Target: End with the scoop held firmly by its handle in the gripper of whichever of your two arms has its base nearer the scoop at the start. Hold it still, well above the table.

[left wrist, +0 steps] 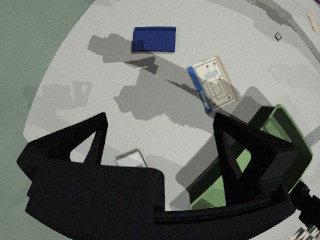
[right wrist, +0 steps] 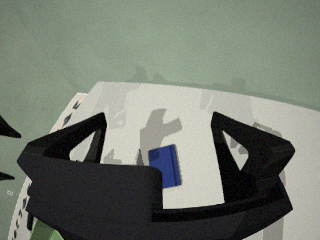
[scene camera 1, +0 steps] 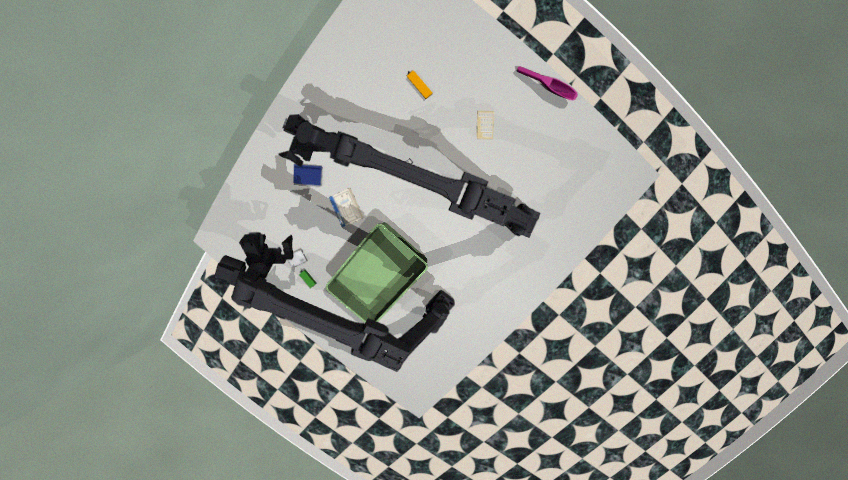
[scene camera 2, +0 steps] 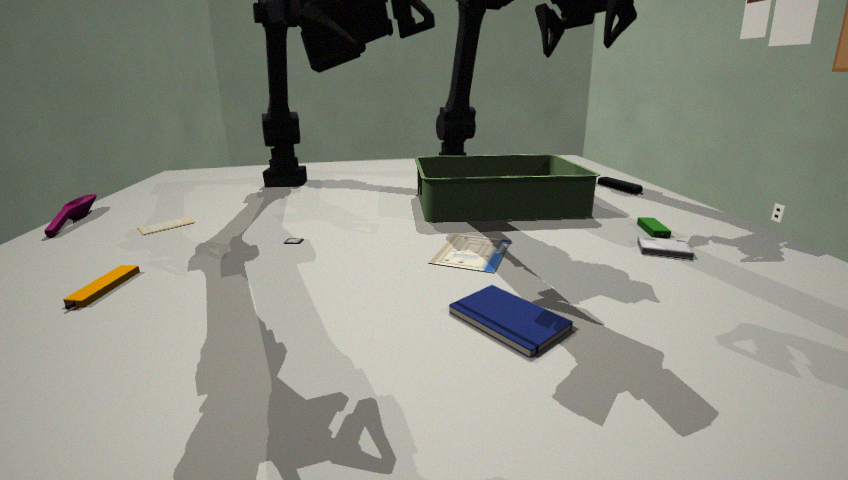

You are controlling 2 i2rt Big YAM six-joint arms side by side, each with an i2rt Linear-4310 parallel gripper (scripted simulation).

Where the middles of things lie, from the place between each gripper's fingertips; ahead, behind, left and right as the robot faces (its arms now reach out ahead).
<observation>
Right now the silver box (scene camera 2: 648, 245) is 49 cm to the left of my right hand (scene camera 2: 397, 34), 33 cm below it and 16 cm behind it.
My left hand (scene camera 2: 574, 50) is 340 mm above the silver box and 220 mm to the right of it.
</observation>
